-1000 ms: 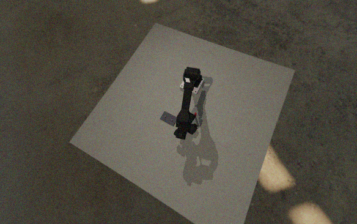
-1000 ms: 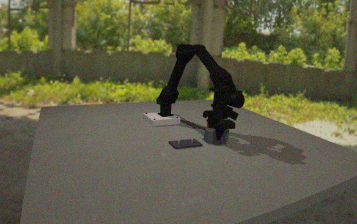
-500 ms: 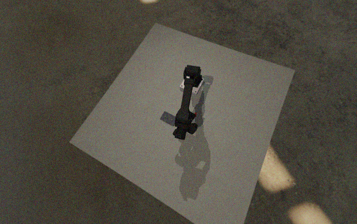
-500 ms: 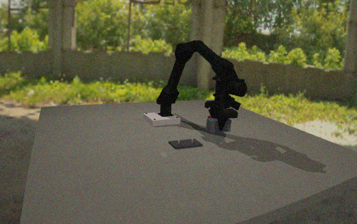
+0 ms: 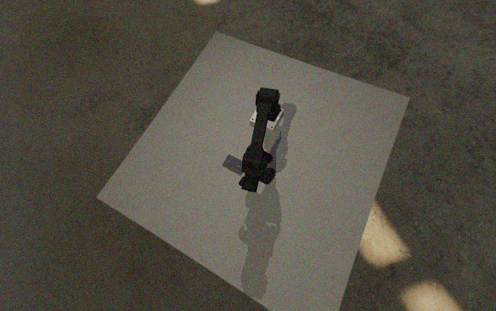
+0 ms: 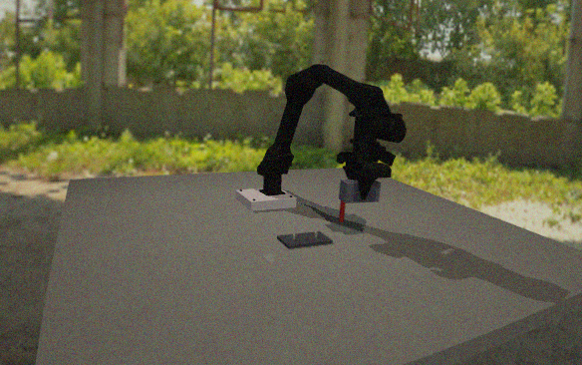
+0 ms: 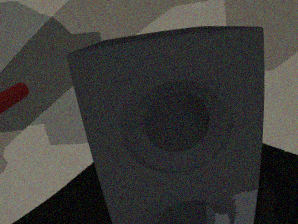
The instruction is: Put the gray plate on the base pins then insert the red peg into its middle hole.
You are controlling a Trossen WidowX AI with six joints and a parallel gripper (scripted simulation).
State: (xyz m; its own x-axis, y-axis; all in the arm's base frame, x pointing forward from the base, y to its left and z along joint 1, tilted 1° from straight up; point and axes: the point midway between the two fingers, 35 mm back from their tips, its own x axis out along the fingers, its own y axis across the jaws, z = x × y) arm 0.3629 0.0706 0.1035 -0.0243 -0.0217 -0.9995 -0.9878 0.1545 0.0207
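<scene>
Right now my gripper tip is 12 cm past the red peg, 7 cm above it and 3 cm to the right of it. Also, from my gripper tip: gray plate: 3 cm above.
</scene>
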